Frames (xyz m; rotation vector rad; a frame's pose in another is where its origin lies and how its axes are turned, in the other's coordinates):
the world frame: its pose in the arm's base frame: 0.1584 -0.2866 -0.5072 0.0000 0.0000 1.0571
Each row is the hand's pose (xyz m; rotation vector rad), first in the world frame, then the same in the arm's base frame.
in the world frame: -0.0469 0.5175 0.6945 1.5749 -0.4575 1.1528
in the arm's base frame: -0.3154 -0.0731 0.1873 1.8490 0.4639 1.9078
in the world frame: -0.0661 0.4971 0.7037 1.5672 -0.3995 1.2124
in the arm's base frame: -0.3070 -0.0999 0.1965 1.8191 0.5210 1.9729
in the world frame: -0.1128 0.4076 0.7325 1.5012 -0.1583 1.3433
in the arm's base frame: -0.2520 -0.1845 0.2253 1.6344 0.7367 2.1372
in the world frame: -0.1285 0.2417 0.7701 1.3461 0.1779 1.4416
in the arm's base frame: -0.1152 -0.2797 0.2629 1.2891 1.0004 2.2834
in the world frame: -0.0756 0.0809 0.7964 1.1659 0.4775 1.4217
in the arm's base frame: 0.0508 -0.3127 0.2892 0.9190 1.2001 2.2951
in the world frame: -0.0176 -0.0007 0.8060 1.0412 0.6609 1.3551
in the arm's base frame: 0.1504 -0.3023 0.2988 0.6740 1.3052 2.2386
